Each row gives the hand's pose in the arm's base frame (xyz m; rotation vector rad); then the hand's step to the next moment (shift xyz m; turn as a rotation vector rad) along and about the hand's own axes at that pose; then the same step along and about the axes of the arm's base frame.
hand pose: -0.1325 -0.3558 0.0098 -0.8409 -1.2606 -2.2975
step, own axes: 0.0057 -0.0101 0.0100 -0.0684 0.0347 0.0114
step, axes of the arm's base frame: -0.0070 0.0135 0.0017 0.0749 -0.0051 -0.0192
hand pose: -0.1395 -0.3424 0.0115 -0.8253 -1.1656 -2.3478
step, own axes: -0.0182 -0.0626 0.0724 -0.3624 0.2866 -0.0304
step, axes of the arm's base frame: 0.0018 0.0965 -0.0136 0.4259 -0.1603 -0.0856
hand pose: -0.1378 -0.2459 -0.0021 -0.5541 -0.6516 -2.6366
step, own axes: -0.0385 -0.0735 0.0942 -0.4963 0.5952 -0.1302
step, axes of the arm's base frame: 0.0276 0.1179 0.0330 0.6463 -0.4316 -0.1166
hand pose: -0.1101 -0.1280 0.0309 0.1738 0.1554 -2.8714
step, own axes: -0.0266 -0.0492 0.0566 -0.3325 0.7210 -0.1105
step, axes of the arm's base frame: 0.0066 0.0471 0.0638 0.5203 -0.5958 -0.1301
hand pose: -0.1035 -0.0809 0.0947 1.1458 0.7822 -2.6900
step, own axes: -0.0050 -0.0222 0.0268 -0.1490 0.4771 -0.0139
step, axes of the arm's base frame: -0.0202 0.0052 0.0283 0.2560 -0.4173 -0.1015
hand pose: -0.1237 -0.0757 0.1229 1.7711 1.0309 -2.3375
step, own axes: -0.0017 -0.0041 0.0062 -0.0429 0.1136 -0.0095
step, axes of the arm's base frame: -0.0063 -0.0006 0.0043 0.0688 -0.0988 -0.0185
